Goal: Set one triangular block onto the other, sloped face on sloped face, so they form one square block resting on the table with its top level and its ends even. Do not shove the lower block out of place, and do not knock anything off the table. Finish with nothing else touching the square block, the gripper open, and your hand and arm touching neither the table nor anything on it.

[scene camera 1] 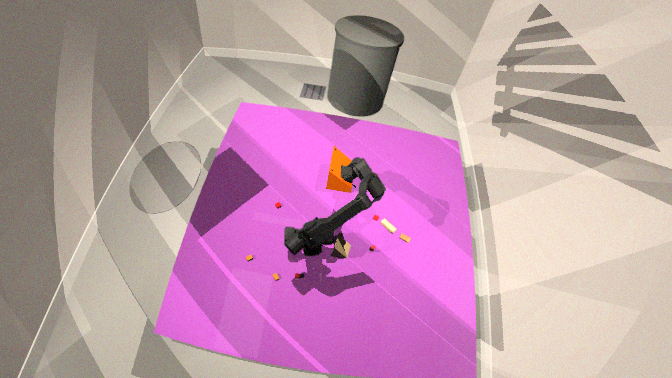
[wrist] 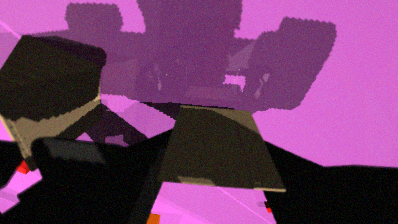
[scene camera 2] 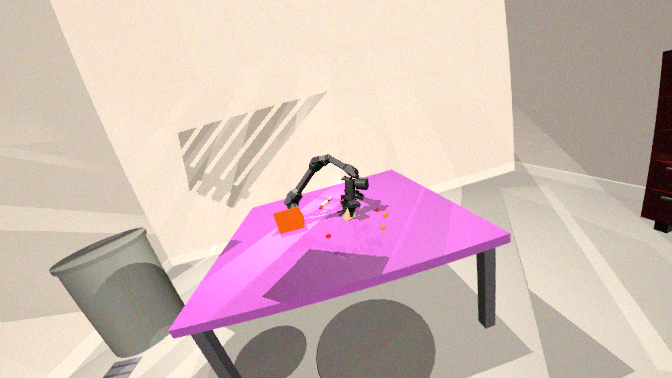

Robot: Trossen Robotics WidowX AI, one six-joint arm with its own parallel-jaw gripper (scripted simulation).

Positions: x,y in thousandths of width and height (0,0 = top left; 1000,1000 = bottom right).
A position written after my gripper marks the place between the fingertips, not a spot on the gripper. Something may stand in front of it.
My gripper (wrist: 534,605) carries a triangular block (wrist: 541,658).
